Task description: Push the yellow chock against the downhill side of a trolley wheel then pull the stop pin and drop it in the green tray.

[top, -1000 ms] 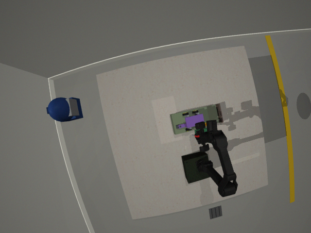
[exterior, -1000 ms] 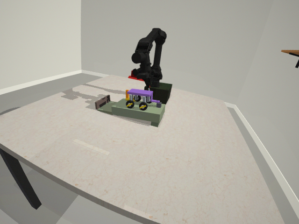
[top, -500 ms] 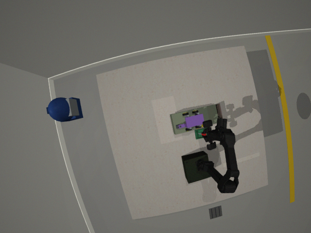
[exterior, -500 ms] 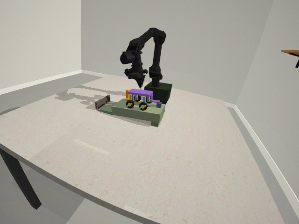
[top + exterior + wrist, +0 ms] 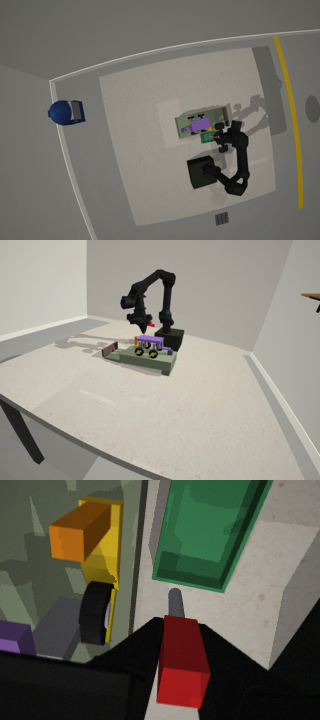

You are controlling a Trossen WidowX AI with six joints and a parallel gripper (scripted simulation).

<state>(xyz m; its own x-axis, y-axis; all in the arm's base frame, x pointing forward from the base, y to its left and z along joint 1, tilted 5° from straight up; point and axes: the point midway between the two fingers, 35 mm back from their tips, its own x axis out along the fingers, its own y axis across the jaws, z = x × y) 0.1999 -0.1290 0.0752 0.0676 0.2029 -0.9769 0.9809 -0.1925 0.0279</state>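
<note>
Now: gripper tip right at the stop pin. From my gripper tip the other things lie so: trolley 120 mm ahead, 60 mm to the left, 30 mm below; chock 50 mm ahead, 10 mm to the right, 50 mm below; green tray 20 mm behind, 140 mm below.
</note>
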